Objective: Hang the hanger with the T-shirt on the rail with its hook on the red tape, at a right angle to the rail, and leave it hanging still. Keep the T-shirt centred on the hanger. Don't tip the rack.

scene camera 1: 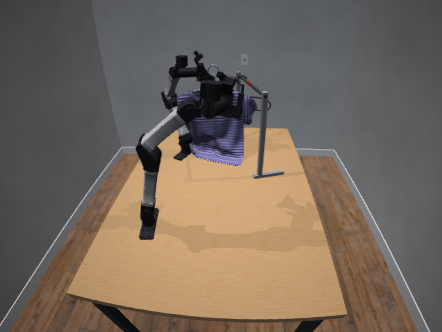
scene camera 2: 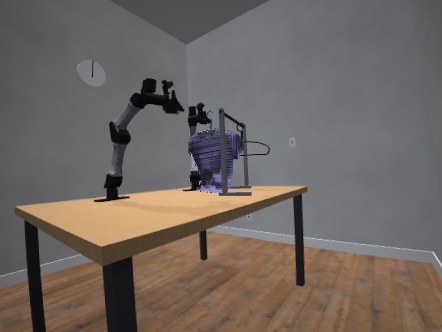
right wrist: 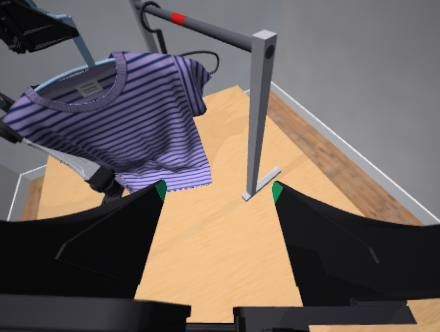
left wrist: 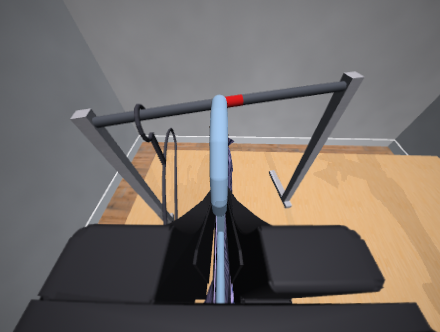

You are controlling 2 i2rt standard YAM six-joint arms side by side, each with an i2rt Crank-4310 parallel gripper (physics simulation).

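Observation:
My left gripper (scene camera 2: 208,120) (left wrist: 220,189) is shut on the light blue hanger (scene camera 2: 211,126) (left wrist: 218,150) (right wrist: 84,49) just below its hook and holds it up beside the rack. The purple striped T-shirt (scene camera 1: 220,137) (scene camera 2: 212,155) (right wrist: 145,120) hangs on the hanger. In the left wrist view the hook's tip overlaps the rail just left of the red tape (scene camera 1: 249,82) (scene camera 2: 236,120) (left wrist: 235,100) (right wrist: 178,19); whether they touch is unclear. The rack (scene camera 1: 262,135) (scene camera 2: 223,150) (left wrist: 320,142) (right wrist: 260,115) stands upright. My right gripper (scene camera 2: 178,109) (right wrist: 219,183) is open and empty, apart from the shirt.
A black hanger (scene camera 2: 269,149) (left wrist: 138,120) hangs on the rail, left of the red tape in the left wrist view. In scene camera 1 my right arm (scene camera 1: 165,129) crosses in front of the shirt. The rack stands on the wooden table (scene camera 1: 210,280) (scene camera 2: 100,225).

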